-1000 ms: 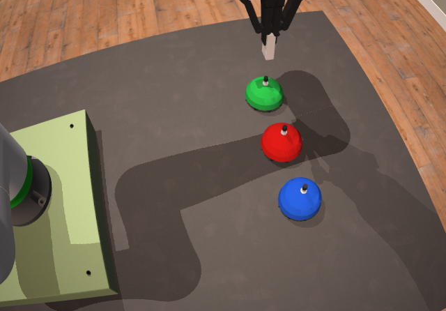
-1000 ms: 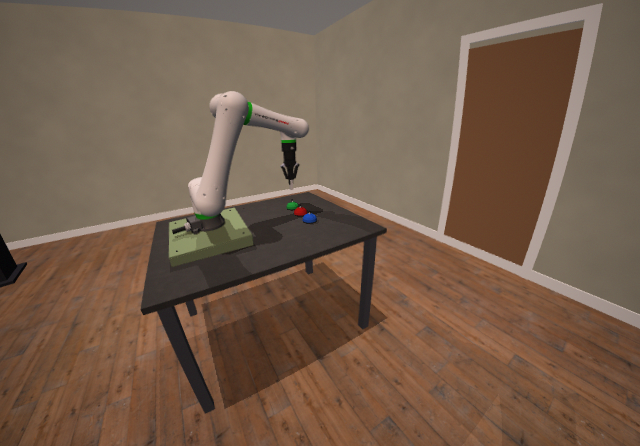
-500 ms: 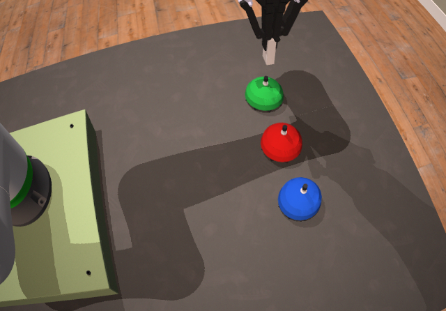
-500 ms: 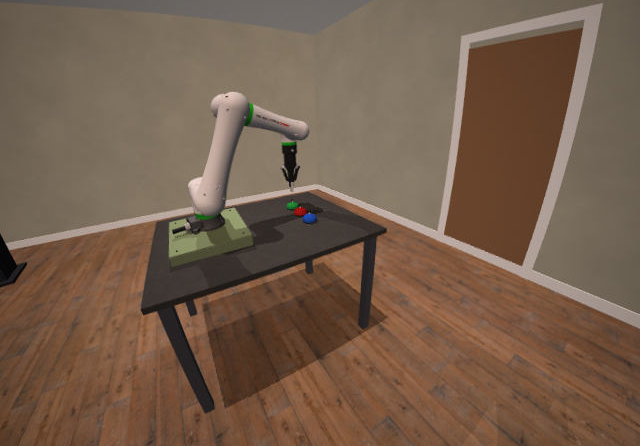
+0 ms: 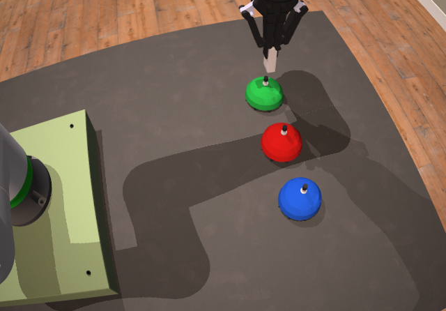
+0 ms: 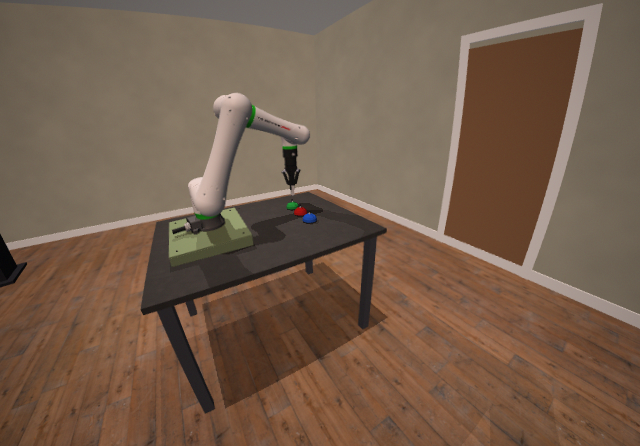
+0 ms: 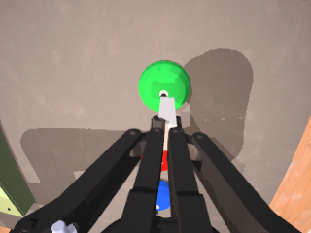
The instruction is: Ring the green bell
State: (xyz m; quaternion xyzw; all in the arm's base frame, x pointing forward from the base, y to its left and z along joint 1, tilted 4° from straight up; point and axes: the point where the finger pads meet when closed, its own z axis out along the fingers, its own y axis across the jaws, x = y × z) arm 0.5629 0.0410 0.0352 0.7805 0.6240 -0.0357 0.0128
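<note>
The green bell lies 90 mm below my hand. Round my hand: red bell (30 mm behind, 120 mm to the right, 90 mm below); blue bell (60 mm behind, 250 mm to the right, 90 mm below).
</note>
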